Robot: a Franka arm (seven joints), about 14 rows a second.
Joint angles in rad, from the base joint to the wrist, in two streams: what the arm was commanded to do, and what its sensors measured. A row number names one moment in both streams.
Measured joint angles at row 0: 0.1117, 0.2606, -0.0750, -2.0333, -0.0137, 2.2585, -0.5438
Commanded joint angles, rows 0 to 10: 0.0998, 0.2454, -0.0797, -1.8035, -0.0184, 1.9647, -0.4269; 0.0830, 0.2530, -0.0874, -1.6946, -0.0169, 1.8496, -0.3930; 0.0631, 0.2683, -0.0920, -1.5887, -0.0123, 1.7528, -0.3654; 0.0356, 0.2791, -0.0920, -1.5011, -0.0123, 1.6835, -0.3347; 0.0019, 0.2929, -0.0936, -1.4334, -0.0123, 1.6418, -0.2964; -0.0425, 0.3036, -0.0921, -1.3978, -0.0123, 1.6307, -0.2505; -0.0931, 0.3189, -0.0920, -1.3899, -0.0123, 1.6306, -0.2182; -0.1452, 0.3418, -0.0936, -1.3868, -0.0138, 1.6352, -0.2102; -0.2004, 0.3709, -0.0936, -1.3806, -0.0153, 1.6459, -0.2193; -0.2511, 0.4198, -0.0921, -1.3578, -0.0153, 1.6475, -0.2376; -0.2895, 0.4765, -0.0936, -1.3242, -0.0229, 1.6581, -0.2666
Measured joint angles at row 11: -0.2124, 0.3463, -0.1075, -1.4289, -0.0140, 1.6626, -0.2494
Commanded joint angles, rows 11 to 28: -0.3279, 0.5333, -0.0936, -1.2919, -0.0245, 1.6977, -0.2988; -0.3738, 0.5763, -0.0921, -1.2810, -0.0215, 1.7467, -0.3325; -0.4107, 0.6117, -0.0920, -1.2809, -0.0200, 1.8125, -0.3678; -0.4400, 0.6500, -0.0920, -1.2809, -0.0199, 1.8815, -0.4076; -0.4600, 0.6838, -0.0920, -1.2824, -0.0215, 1.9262, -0.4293; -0.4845, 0.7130, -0.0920, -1.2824, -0.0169, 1.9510, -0.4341; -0.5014, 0.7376, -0.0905, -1.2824, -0.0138, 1.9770, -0.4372; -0.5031, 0.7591, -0.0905, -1.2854, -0.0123, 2.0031, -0.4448; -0.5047, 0.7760, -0.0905, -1.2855, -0.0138, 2.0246, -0.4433; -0.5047, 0.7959, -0.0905, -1.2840, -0.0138, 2.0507, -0.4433; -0.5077, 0.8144, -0.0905, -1.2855, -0.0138, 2.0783, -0.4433; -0.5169, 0.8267, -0.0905, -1.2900, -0.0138, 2.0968, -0.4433; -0.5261, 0.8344, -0.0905, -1.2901, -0.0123, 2.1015, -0.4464; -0.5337, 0.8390, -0.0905, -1.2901, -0.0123, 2.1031, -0.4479; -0.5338, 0.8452, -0.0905, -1.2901, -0.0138, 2.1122, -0.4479; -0.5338, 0.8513, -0.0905, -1.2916, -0.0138, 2.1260, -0.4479; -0.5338, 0.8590, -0.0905, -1.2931, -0.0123, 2.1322, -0.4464; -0.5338, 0.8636, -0.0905, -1.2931, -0.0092, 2.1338, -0.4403
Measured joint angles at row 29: -0.5226, 0.8380, -0.1021, -1.3272, -0.0138, 2.1288, -0.4346
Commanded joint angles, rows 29 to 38: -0.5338, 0.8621, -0.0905, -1.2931, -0.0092, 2.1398, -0.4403; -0.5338, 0.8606, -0.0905, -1.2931, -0.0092, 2.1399, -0.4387; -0.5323, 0.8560, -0.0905, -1.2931, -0.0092, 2.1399, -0.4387; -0.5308, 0.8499, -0.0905, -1.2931, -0.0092, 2.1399, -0.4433; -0.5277, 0.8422, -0.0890, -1.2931, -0.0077, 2.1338, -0.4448; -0.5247, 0.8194, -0.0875, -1.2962, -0.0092, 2.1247, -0.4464; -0.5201, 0.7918, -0.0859, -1.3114, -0.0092, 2.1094, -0.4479; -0.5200, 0.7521, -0.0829, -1.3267, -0.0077, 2.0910, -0.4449; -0.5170, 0.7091, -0.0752, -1.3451, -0.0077, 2.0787, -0.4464; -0.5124, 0.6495, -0.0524, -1.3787, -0.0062, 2.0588, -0.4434
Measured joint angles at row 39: -0.5165, 0.7758, -0.0818, -1.3025, -0.0135, 2.1058, -0.4347
